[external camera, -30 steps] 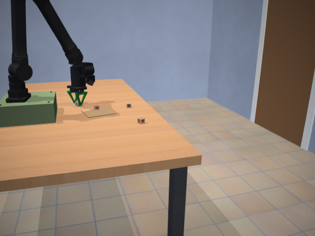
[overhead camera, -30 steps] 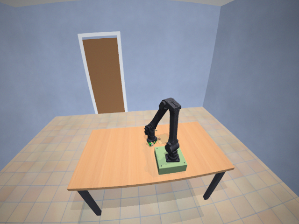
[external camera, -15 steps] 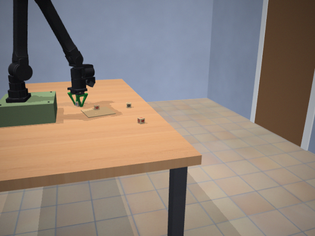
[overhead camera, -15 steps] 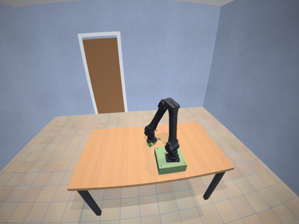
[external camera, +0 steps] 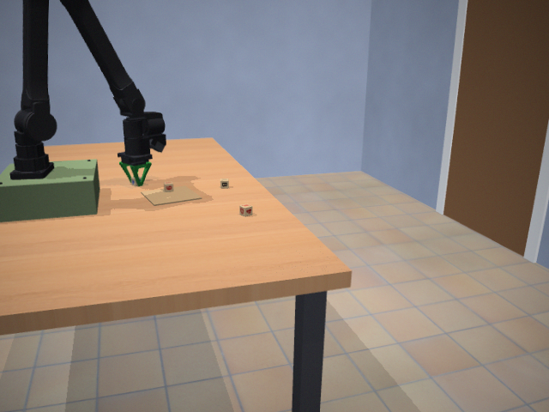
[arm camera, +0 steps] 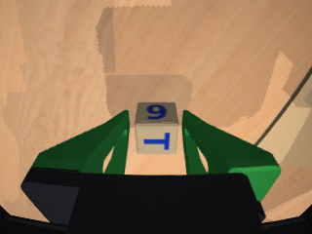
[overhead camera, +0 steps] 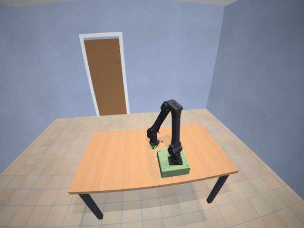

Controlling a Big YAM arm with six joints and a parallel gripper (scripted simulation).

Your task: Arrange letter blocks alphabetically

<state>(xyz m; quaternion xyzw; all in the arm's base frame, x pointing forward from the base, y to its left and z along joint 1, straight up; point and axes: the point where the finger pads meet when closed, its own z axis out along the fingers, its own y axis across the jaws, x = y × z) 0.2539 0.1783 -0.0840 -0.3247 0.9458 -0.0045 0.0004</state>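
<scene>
My gripper is now 110 mm short of the tan mat, 130 mm to the left of it and 10 mm above it.
</scene>
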